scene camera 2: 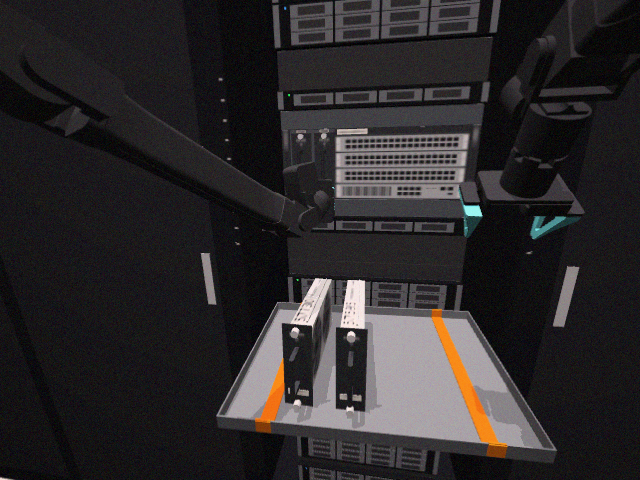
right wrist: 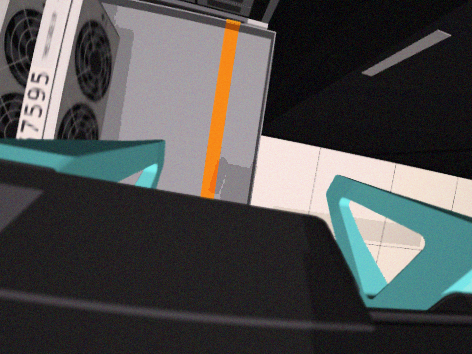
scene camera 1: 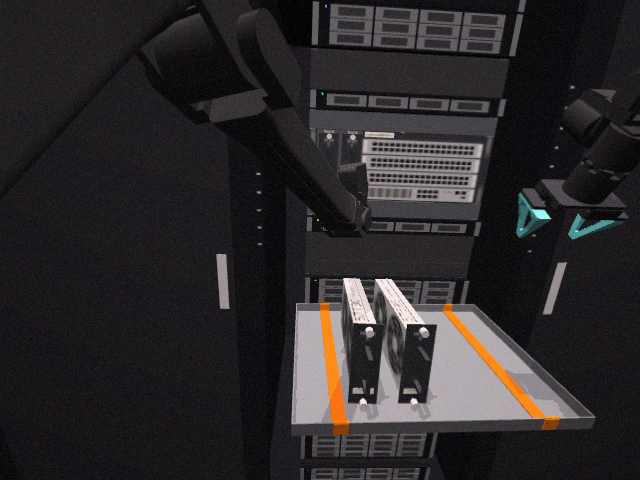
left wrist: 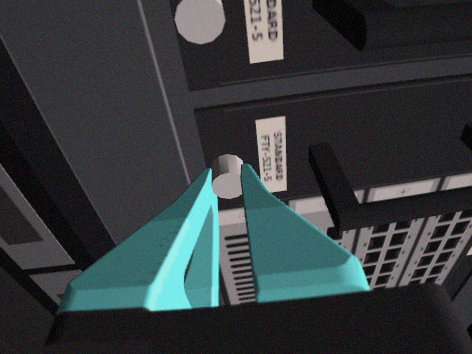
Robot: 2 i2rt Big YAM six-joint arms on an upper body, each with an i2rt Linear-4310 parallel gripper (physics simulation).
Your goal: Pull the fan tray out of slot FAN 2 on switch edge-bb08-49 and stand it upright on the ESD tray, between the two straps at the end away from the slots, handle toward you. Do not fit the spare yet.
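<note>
The switch's two fan trays sit side by side at its left; their slot labels are unreadable. The right-hand fan tray (scene camera 1: 353,152) (scene camera 2: 324,155) (left wrist: 400,135) is in its slot. My left gripper (left wrist: 228,178) is shut on its lower white thumbscrew (left wrist: 228,186), beside the label and black handle (left wrist: 332,190). In both scene views the left arm's wrist hides these fingers. My right gripper (scene camera 1: 545,237) (scene camera 2: 500,237) (right wrist: 252,168) is open and empty, above the right side of the ESD tray (scene camera 1: 465,382) (scene camera 2: 408,361) (right wrist: 170,90), which has orange straps (scene camera 1: 491,361) (scene camera 2: 460,366) (right wrist: 220,110).
Two more fan trays stand upright on the ESD tray, the left one (scene camera 1: 364,361) (scene camera 2: 298,361) near the left strap (scene camera 1: 330,361) (scene camera 2: 273,395), the other (scene camera 1: 417,361) (scene camera 2: 351,366) (right wrist: 95,85) to its right. Line cards (scene camera 1: 423,165) (scene camera 2: 403,159) adjoin the slots. Dark cabinet doors flank the rack.
</note>
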